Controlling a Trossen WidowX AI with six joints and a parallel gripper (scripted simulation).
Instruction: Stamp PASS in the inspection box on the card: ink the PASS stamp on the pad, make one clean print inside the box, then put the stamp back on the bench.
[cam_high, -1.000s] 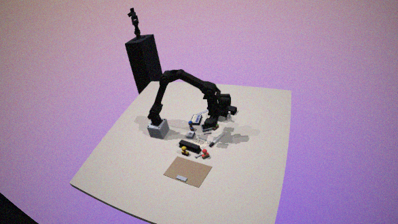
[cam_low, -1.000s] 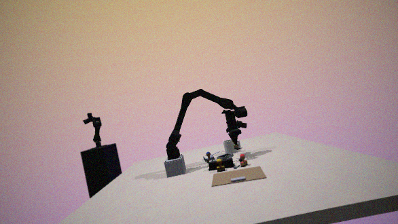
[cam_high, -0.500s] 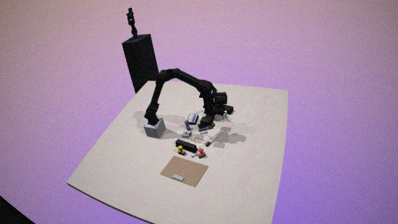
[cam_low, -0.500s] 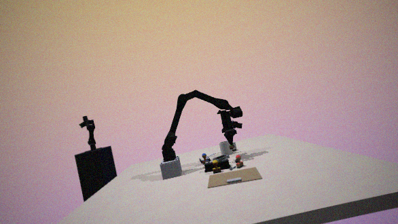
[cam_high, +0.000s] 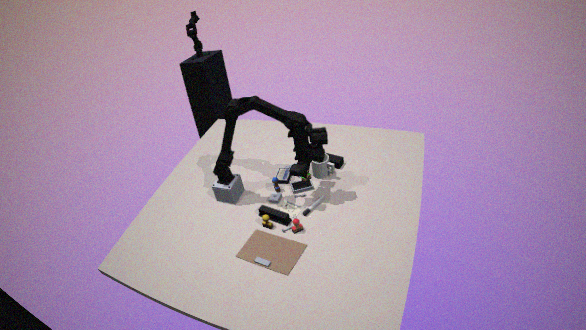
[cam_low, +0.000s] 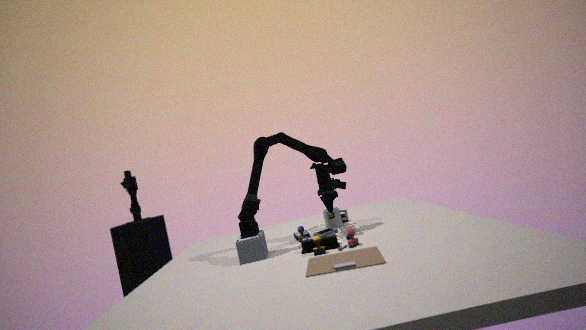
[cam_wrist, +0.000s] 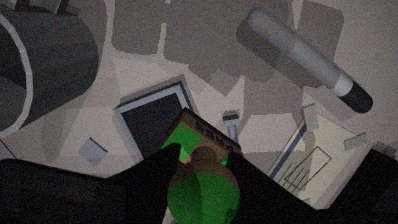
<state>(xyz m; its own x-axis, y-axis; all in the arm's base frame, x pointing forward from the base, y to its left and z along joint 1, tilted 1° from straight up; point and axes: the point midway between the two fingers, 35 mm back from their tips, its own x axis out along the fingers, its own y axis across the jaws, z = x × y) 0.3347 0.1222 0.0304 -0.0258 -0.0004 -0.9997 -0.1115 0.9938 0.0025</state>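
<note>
Right now my gripper tip is 9 cm above the black ink pad, 4 cm past it and 2 cm to the right of it. Also, from my gripper tip: white mug: 13 cm to the left, 6 cm below, 2 cm ahead; then green-knobbed stamp: right at my gripper tip; then marker: 9 cm to the right, 8 cm below, 6 cm ahead.
</note>
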